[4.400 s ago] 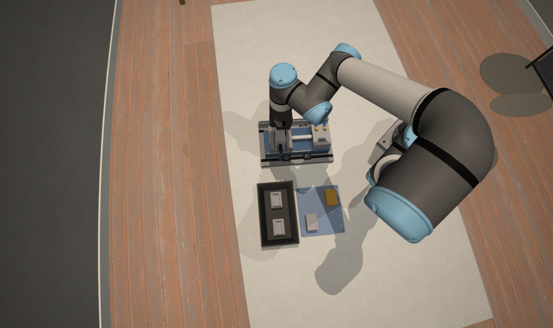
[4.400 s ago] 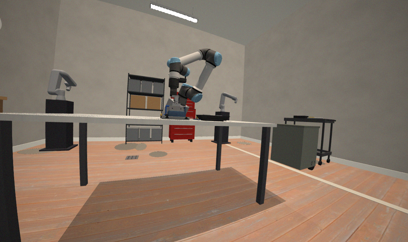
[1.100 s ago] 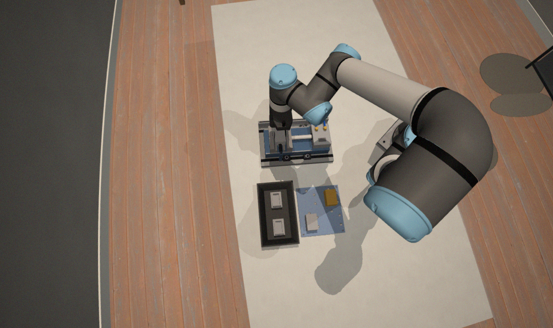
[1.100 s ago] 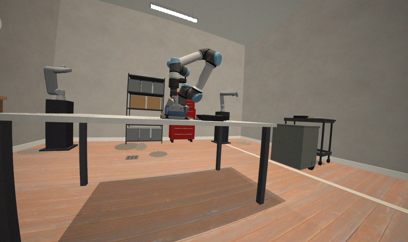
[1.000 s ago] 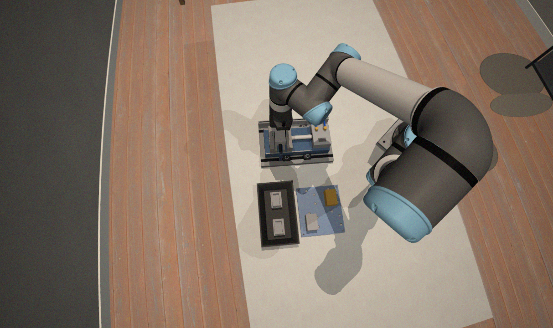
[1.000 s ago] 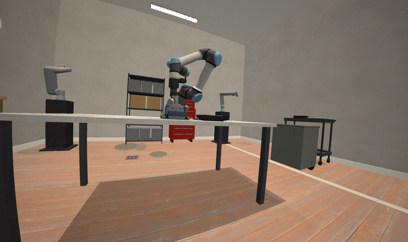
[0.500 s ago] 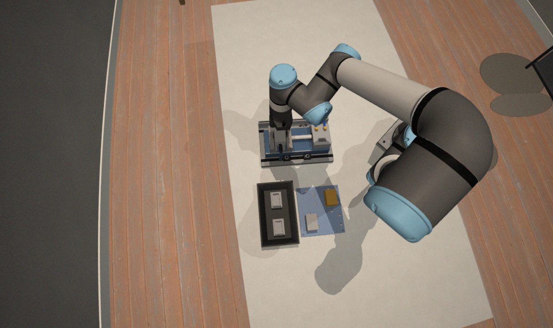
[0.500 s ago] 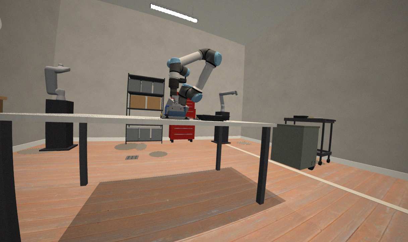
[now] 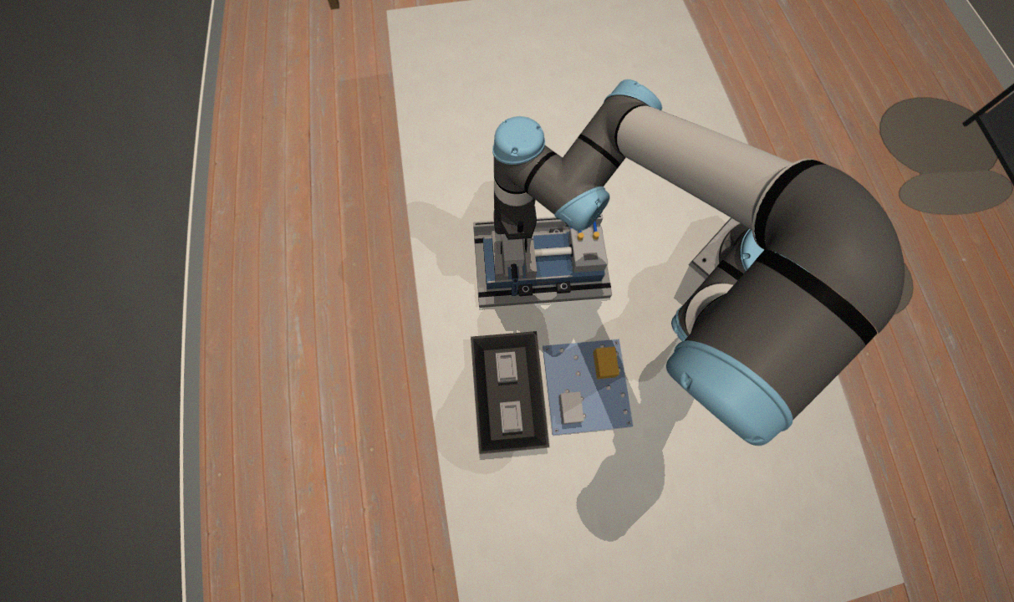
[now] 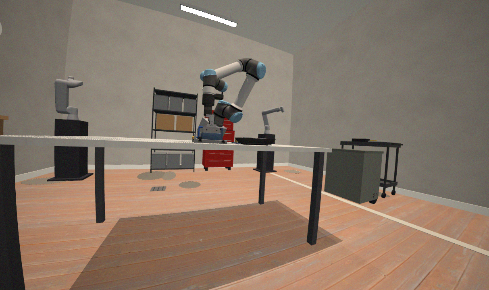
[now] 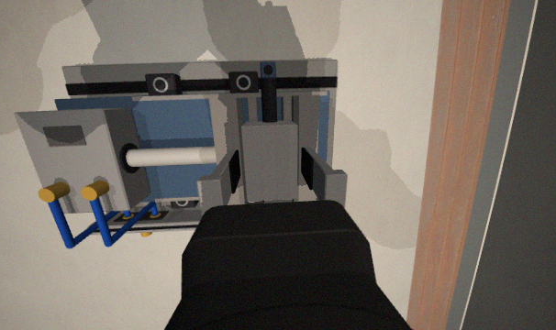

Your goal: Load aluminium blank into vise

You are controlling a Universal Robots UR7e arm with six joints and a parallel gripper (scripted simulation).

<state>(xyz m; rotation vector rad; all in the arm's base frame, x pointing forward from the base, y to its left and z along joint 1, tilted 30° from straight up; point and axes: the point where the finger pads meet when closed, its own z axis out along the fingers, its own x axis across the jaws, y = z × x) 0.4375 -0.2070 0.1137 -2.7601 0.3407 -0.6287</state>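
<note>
Now: the fixed jaw 50 mm below my hand, 30 mm ahead of it and 10 mm to the right of it. Also, from my hand: black work stop rod 50 mm to the left, 30 mm below, 10 mm ahead; brass blank 270 mm to the left, 130 mm behind, 100 mm below; moving jaw 50 mm below, 40 mm behind, 10 mm to the left.
</note>
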